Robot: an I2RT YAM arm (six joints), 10 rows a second.
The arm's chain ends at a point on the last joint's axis. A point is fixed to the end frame.
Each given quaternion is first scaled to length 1.
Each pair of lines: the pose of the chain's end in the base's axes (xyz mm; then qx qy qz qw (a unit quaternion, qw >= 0)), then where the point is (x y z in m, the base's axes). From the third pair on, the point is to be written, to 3 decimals.
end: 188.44 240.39 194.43 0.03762 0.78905 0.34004 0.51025
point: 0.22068 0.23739 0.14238
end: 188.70 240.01 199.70 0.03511 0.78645 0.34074 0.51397
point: 0.22148 0.23707 0.14798
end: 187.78 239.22 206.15 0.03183 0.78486 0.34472 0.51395
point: 0.221 0.237 0.155
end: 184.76 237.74 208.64 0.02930 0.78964 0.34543 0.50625
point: 0.217 0.235 0.157
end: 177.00 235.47 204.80 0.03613 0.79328 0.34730 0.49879
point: 0.208 0.233 0.152
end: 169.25 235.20 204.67 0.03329 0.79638 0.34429 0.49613
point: 0.200 0.233 0.152
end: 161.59 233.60 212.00 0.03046 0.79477 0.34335 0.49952
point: 0.193 0.231 0.159
